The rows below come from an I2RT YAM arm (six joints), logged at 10 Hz.
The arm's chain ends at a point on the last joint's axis. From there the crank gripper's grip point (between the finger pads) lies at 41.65 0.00 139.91 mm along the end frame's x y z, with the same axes.
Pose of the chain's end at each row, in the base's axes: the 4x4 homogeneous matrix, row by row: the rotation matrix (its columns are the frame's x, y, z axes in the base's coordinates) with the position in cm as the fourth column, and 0 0 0 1 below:
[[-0.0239 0.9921 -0.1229 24.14], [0.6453 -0.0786 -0.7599 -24.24], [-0.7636 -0.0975 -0.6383 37.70], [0 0 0 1]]
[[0.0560 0.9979 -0.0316 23.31], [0.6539 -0.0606 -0.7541 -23.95], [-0.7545 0.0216 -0.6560 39.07], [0 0 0 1]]
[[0.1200 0.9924 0.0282 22.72], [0.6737 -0.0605 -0.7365 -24.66], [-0.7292 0.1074 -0.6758 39.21], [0 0 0 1]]
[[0.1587 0.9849 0.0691 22.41], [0.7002 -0.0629 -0.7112 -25.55], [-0.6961 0.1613 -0.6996 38.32], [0 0 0 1]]
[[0.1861 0.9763 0.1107 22.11], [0.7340 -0.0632 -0.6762 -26.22], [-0.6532 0.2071 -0.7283 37.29], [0 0 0 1]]
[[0.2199 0.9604 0.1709 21.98], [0.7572 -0.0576 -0.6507 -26.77], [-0.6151 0.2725 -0.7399 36.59], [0 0 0 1]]
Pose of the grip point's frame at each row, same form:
[[-0.0239 0.9921 -0.1229 22.32], [0.6453 -0.0786 -0.7599 -32.18], [-0.7636 -0.0975 -0.6383 25.59], [0 0 0 1]]
[[0.0560 0.9979 -0.0316 23.10], [0.6539 -0.0606 -0.7541 -31.78], [-0.7545 0.0216 -0.6560 26.75], [0 0 0 1]]
[[0.1200 0.9924 0.0282 23.61], [0.6737 -0.0605 -0.7365 -32.16], [-0.7292 0.1074 -0.6758 26.72], [0 0 0 1]]
[[0.1587 0.9849 0.0691 24.04], [0.7002 -0.0629 -0.7112 -32.58], [-0.6961 0.1613 -0.6996 25.63], [0 0 0 1]]
[[0.1861 0.9763 0.1107 24.43], [0.7340 -0.0632 -0.6762 -32.62], [-0.6532 0.2071 -0.7283 24.38], [0 0 0 1]]
[[0.2199 0.9604 0.1709 25.29], [0.7572 -0.0576 -0.6507 -32.72], [-0.6151 0.2725 -0.7399 23.68], [0 0 0 1]]

